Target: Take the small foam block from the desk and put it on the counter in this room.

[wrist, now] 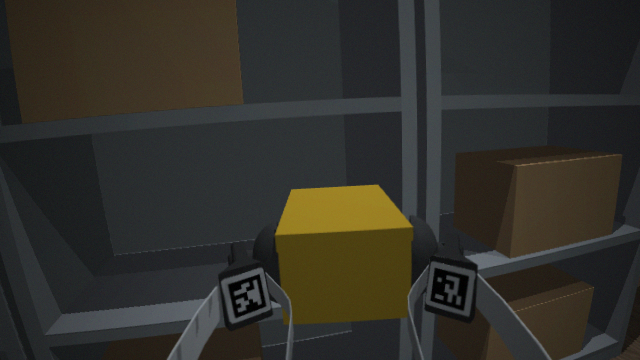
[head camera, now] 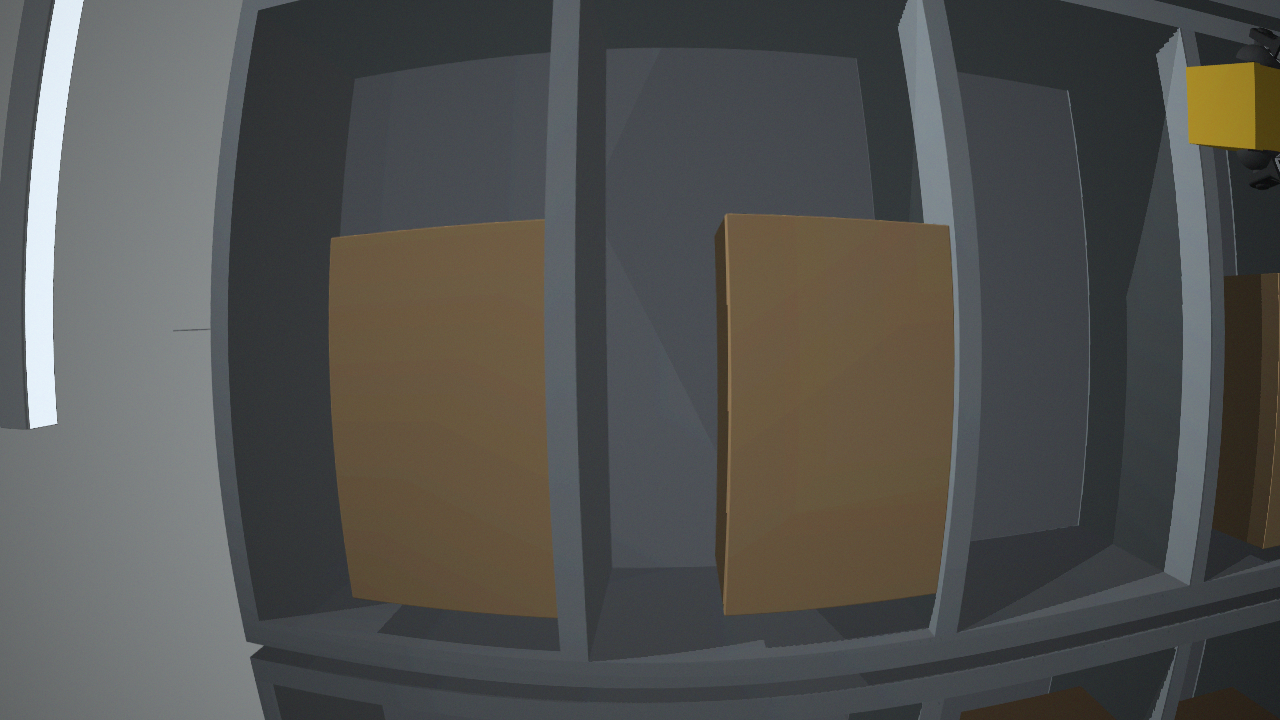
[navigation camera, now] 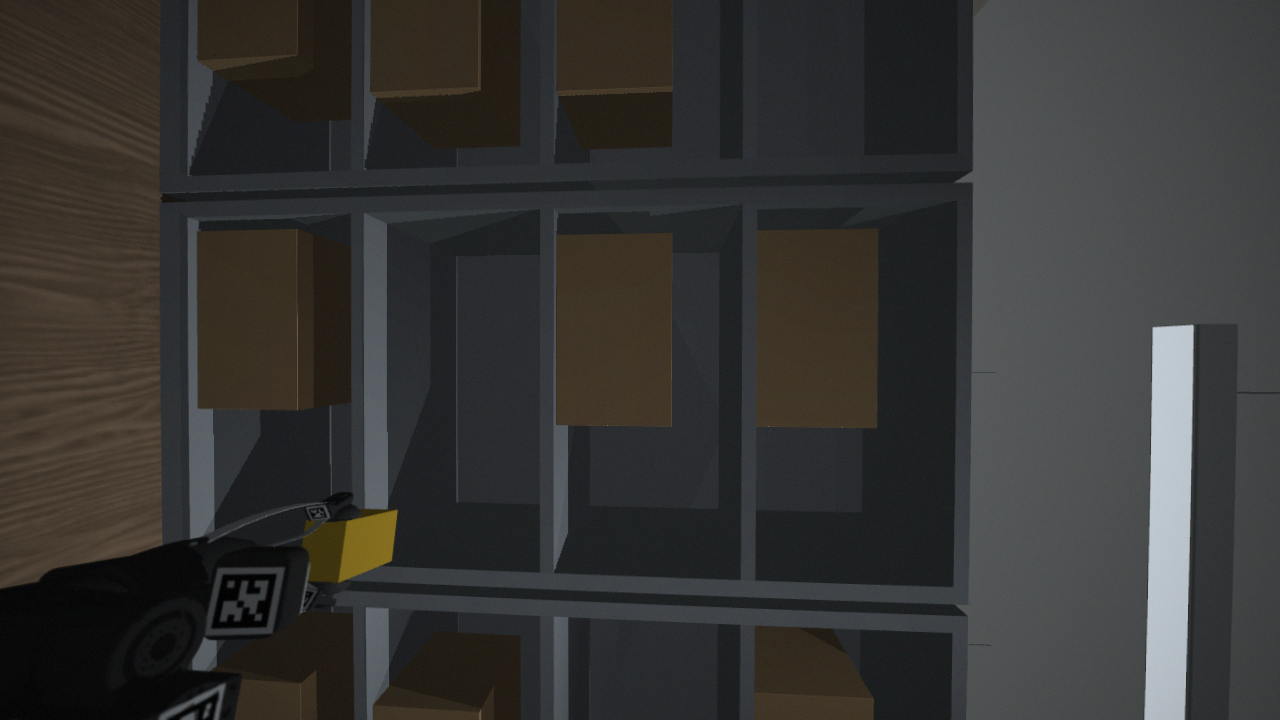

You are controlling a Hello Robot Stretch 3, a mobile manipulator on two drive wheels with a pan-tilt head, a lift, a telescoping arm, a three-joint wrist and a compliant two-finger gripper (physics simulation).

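Places are measured from the robot's base along level axes (x ahead, y left, z up), in metres.
Pixels of known places: gripper, between the fingertips: (head camera: 1246,106) (navigation camera: 346,545).
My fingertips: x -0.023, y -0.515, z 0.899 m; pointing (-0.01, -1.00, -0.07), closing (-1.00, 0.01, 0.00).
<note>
Behind a point stands the place of what it marks.
A yellow foam block (head camera: 1221,105) @[x -0.021, y -0.523, z 0.920 m] (navigation camera: 366,546) @[x -0.023, y -0.519, z 0.920 m] (wrist: 345,275) is held between the two fingertips of my gripper. My gripper (navigation camera: 338,548) @[x -0.023, y -0.515, z 0.899 m] (wrist: 344,246) @[x -0.023, y -0.515, z 0.899 m] is shut on the block, with one dark pad pressed on each side of it. In the wrist view the block is upright and in the middle, in front of the grey shelves. In the head camera view the block and parts of the fingertips show at the upper right edge. The desk and the counter do not show in these views.
A tall grey shelf unit (head camera: 563,358) @[x 0.297, y -0.975, z 1.429 m] (navigation camera: 748,358) @[x 0.305, y -0.973, z 1.431 m] (wrist: 416,150) stands in front of the gripper, with brown boxes (head camera: 832,411) @[x 0.361, y -0.979, z 1.148 m] (navigation camera: 614,331) @[x 0.370, y -0.977, z 1.129 m] (wrist: 565,205) in its compartments. Wooden floor (navigation camera: 71,313) @[x 0.355, y -0.794, z 0.001 m] runs along its foot. A ceiling light (head camera: 40,268) @[x 0.119, y -0.796, z 2.078 m] (navigation camera: 1170,519) @[x -0.001, y -0.823, z 2.078 m] shows beyond its top.
</note>
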